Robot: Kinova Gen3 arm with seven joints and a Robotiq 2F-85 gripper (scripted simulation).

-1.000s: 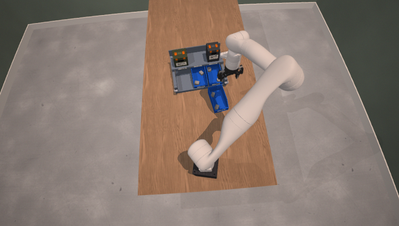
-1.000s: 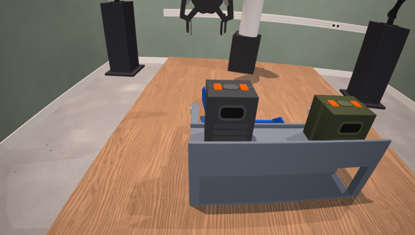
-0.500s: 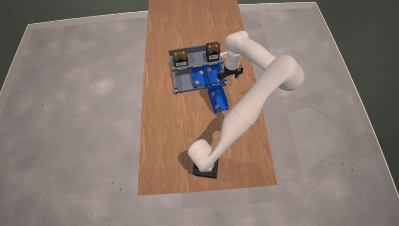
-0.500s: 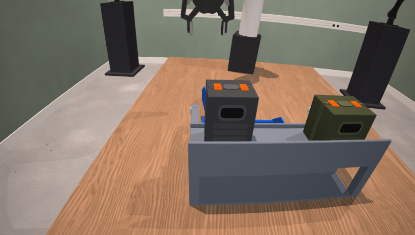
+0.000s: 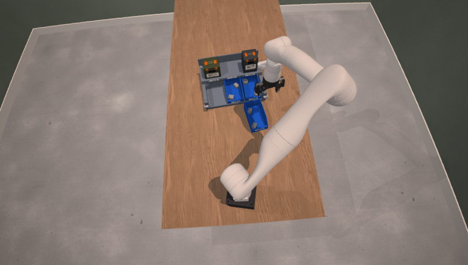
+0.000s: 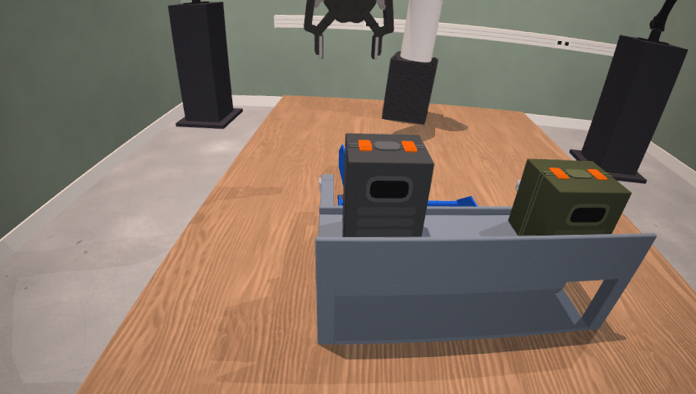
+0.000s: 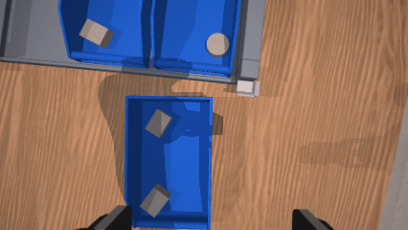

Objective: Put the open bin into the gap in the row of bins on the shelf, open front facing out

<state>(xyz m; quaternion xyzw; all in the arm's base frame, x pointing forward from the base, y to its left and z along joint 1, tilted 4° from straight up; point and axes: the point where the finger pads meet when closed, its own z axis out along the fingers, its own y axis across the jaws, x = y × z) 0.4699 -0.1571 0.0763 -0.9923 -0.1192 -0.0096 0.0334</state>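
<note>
Now: the grey part 25 cm below my hand, 8 cm to the left of it and 3 cm ahead of it. The rest, counted from my hand: grey shelf 20 cm ahead, 19 cm below, 18 cm to the left.
</note>
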